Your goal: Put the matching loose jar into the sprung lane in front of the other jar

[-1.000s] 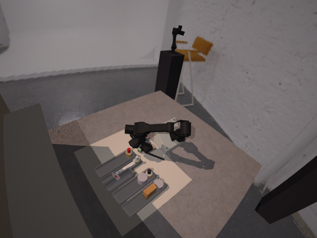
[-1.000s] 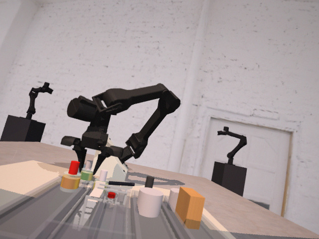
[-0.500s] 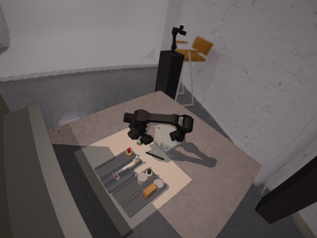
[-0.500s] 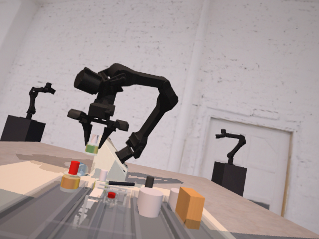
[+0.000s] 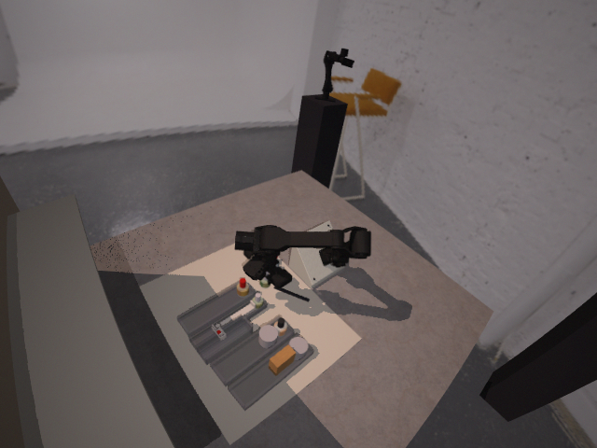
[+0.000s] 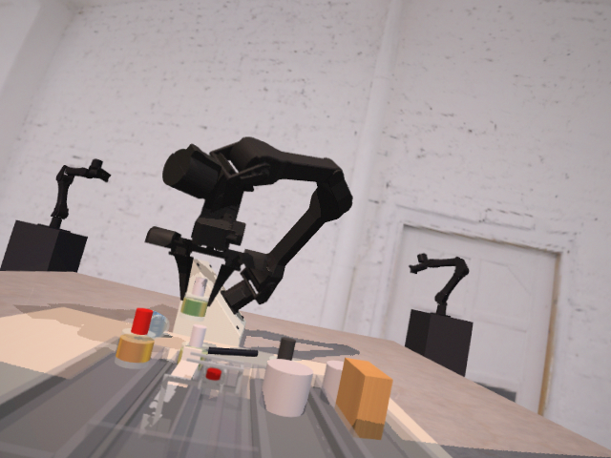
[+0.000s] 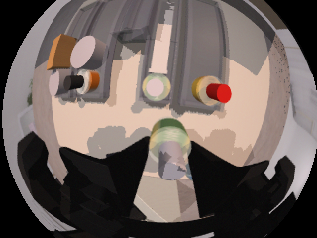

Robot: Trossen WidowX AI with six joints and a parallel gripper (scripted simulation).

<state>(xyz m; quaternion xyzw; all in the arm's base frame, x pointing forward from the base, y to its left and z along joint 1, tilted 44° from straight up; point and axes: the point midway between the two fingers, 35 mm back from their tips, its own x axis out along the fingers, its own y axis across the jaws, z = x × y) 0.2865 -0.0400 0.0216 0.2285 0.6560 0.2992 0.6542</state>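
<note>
The black stick is 90 mm below my gripper tip, 90 mm behind it and 50 mm to the left of it. Also, from my gripper tip: sprung lane (190 mm ahead, 70 mm below, 60 mm to the left); then red mark (230 mm ahead, 80 mm to the left, 20 mm below).
</note>
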